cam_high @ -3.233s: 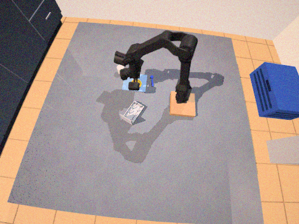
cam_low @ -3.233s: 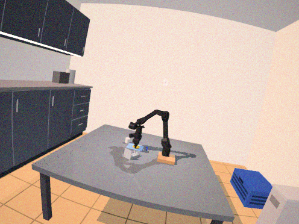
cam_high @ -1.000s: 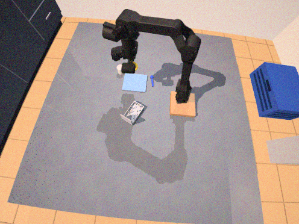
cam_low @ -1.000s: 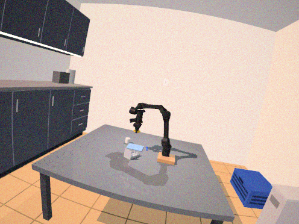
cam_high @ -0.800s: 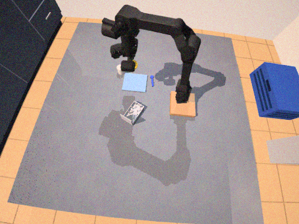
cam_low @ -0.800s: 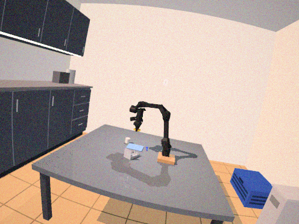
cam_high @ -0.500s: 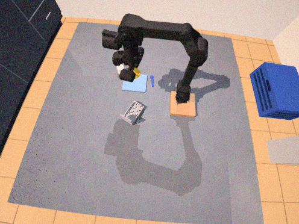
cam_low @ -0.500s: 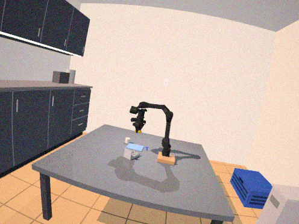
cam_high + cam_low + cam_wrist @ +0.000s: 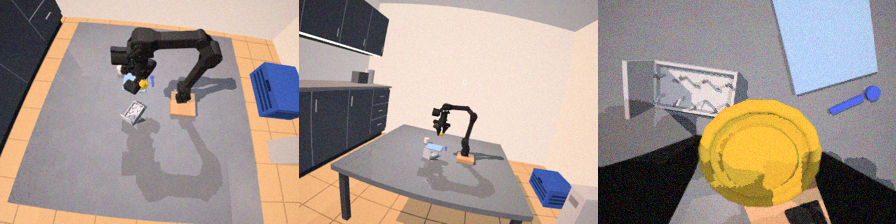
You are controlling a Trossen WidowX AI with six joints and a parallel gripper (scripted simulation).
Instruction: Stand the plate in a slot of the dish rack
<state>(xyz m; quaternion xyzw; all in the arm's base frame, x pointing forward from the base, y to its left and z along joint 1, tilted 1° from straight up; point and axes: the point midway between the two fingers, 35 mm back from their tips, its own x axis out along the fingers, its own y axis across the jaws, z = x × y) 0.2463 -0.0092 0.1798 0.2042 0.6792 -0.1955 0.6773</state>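
Now: the dish rack 160 mm below my gripper tip, 80 mm to the left of it and 50 mm ahead of it. From my gripper tip the other things lie so: yellow plate (10 mm above); then blue spoon (180 mm below, 150 mm to the right, 80 mm behind); then light blue mat (180 mm below, 130 mm to the right, 40 mm ahead).
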